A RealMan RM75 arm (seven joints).
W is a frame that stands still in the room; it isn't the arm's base.
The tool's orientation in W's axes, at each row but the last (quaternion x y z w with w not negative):
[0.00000, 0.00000, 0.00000, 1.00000]
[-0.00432, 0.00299, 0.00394, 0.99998]
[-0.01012, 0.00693, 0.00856, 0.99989]
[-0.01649, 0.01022, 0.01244, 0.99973]
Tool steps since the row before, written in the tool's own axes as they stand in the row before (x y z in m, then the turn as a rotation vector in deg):
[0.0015, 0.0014, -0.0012, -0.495, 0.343, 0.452]
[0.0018, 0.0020, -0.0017, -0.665, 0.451, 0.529]
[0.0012, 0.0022, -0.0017, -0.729, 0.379, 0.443]
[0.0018, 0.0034, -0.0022, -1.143, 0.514, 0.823]
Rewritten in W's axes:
[0.0015, 0.0014, -0.0012, -0.495, 0.343, 0.452]
[0.0018, 0.0020, -0.0017, -0.665, 0.450, 0.529]
[0.0011, 0.0022, -0.0018, -0.729, 0.376, 0.445]
[0.0017, 0.0034, -0.0023, -1.139, 0.513, 0.829]

